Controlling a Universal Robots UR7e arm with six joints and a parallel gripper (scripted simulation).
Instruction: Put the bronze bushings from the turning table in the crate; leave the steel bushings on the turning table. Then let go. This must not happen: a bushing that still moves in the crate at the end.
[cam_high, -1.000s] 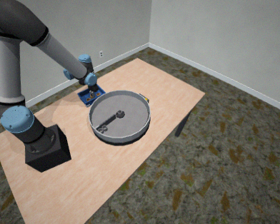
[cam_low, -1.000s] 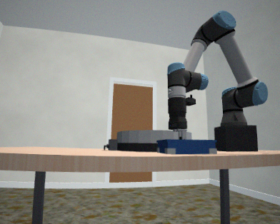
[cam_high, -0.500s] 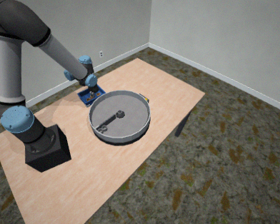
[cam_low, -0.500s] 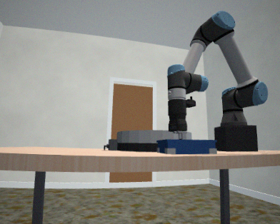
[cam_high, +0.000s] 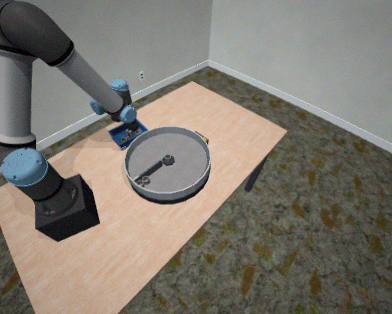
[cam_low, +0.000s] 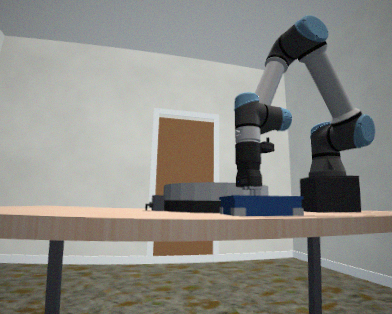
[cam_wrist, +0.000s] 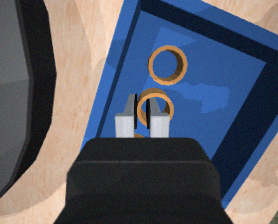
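Now: hand 10 mm short of the blue crate, 30 mm to the right of it and 10 mm above it. The rest, counted from my hand: grey turning table: 10 mm behind, 310 mm to the right, 20 mm above.
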